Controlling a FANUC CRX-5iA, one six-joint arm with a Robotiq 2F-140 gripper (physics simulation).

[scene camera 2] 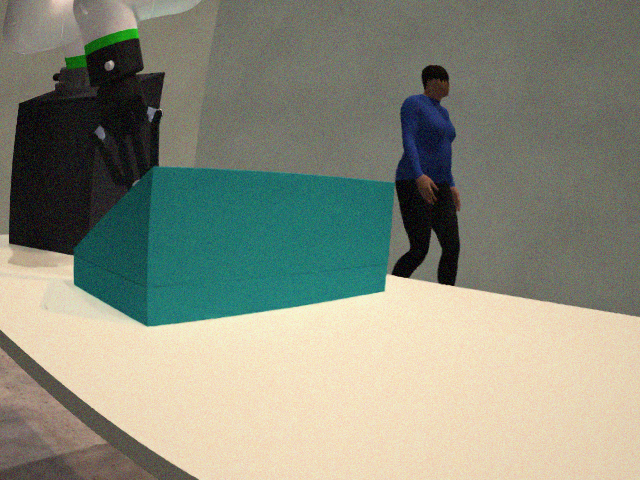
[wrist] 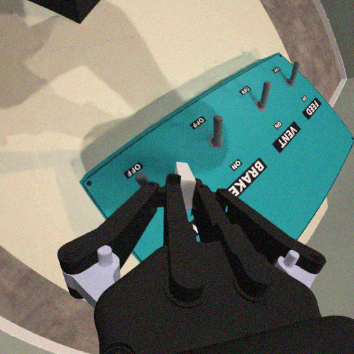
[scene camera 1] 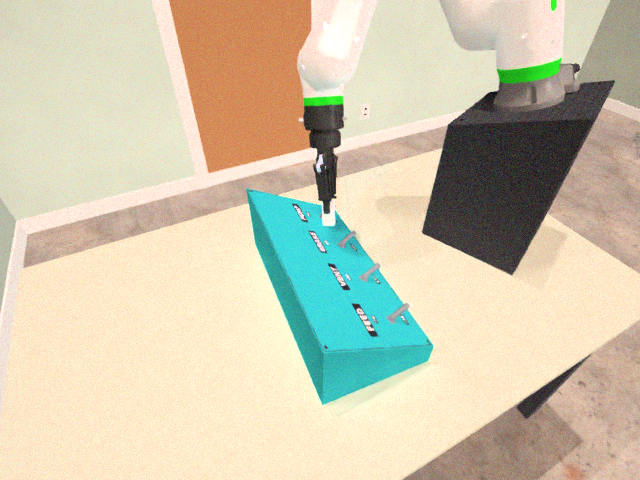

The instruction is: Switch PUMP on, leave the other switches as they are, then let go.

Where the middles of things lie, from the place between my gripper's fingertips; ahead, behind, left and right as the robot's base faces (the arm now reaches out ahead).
Labels:
Now: hand 8 cm short of the teal switch box (scene camera 2: pixel 184 244), 13 cm to the right of it and 2 cm above it.

